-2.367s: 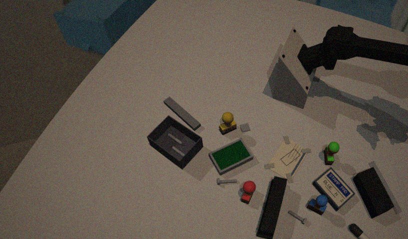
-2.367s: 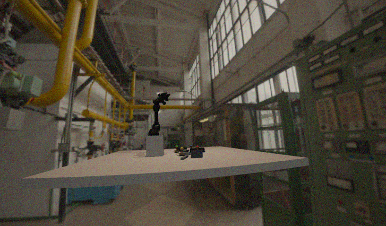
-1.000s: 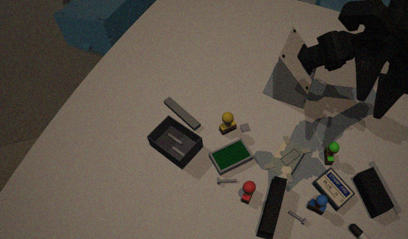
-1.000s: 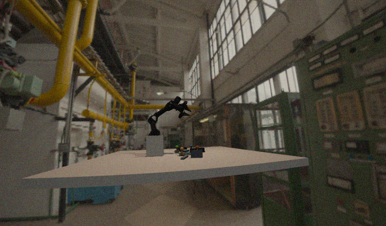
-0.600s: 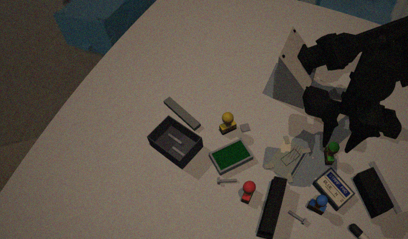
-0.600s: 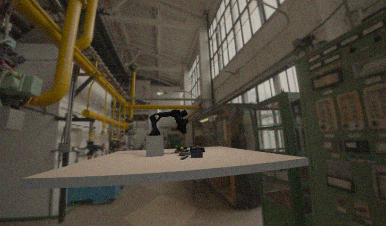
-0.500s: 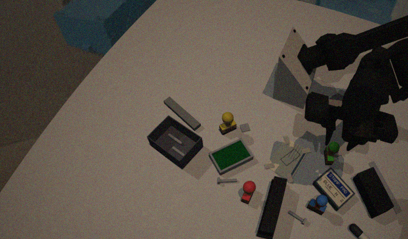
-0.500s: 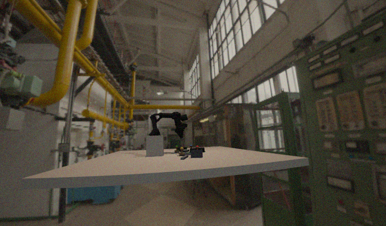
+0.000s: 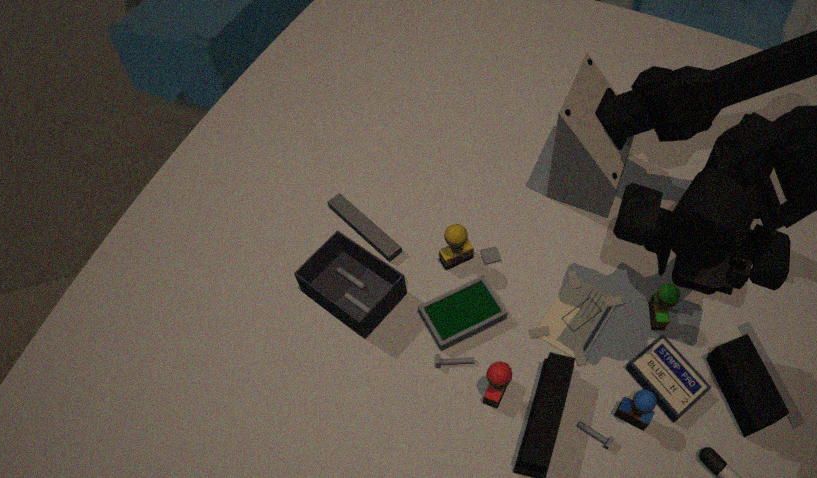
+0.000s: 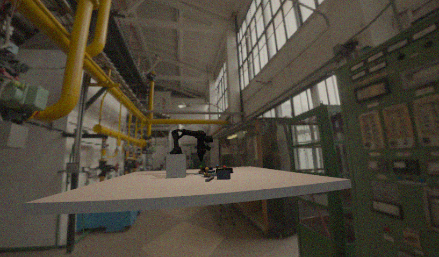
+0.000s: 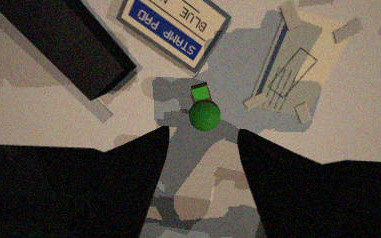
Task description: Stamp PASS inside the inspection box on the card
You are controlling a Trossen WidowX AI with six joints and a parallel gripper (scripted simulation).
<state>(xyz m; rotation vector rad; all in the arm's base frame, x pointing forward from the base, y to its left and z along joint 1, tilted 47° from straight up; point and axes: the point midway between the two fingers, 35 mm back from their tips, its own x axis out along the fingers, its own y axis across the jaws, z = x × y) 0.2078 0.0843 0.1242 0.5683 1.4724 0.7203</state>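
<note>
Right now my gripper tip is 8 cm above the green-knobbed stamp. From my gripper tip the other things lie so: blue stamp 14 cm ahead, 8 cm below, 1 cm to the left; then labelled stamp-pad tin 8 cm below, 8 cm ahead, 4 cm to the left; then pale card 10 cm to the right, 10 cm below, 4 cm ahead.
</note>
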